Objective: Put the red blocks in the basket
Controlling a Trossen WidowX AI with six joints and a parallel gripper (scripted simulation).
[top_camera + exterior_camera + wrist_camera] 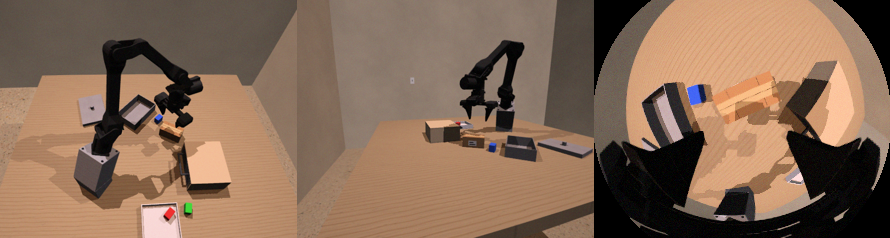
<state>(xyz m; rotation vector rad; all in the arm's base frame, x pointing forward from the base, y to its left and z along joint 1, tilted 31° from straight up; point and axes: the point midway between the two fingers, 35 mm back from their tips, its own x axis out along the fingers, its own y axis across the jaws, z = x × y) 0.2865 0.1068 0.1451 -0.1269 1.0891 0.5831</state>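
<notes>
The knobbed lid is 38 cm behind my hand, 19 cm to the left of it and 15 cm below it. From my hand the other things lie so: drawer: 12 cm ahead, 19 cm to the right, 13 cm below; blue block: 3 cm behind, 10 cm to the left, 15 cm below; brown crate: 2 cm ahead, 1 cm to the left, 13 cm below.
</notes>
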